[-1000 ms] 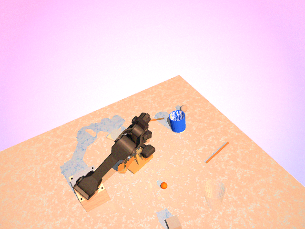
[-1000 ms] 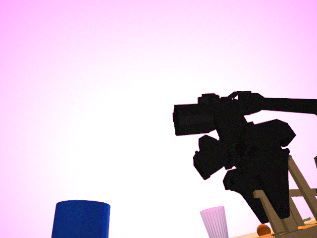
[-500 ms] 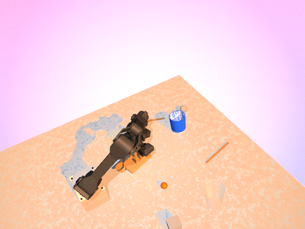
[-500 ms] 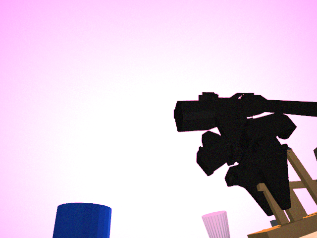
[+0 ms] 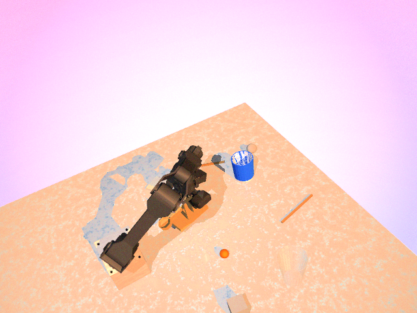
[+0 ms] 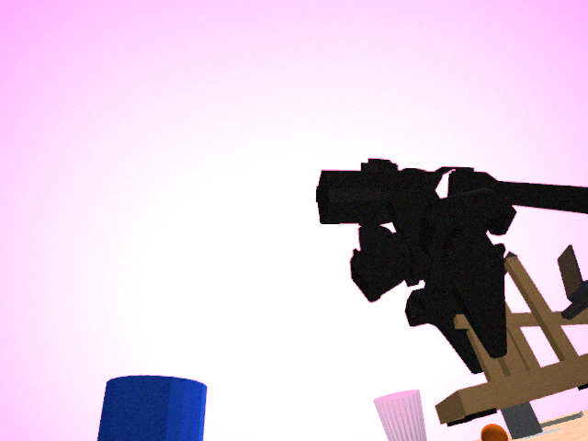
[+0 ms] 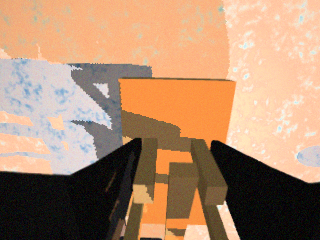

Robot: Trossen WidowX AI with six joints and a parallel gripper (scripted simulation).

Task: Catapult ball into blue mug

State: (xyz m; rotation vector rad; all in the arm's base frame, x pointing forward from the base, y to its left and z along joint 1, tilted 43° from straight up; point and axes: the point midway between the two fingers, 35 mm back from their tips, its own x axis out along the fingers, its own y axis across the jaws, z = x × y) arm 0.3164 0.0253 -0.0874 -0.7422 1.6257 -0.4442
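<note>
Now: the orange ball 10 mm behind my gripper tip, 220 mm to the right of it and 60 mm below it. Also, from my gripper tip: blue mug (270 mm ahead, 60 mm to the left, 40 mm below); then small box (80 mm behind, 410 mm to the right, 50 mm below); then wooden catapult (70 mm behind, 20 mm above).
</note>
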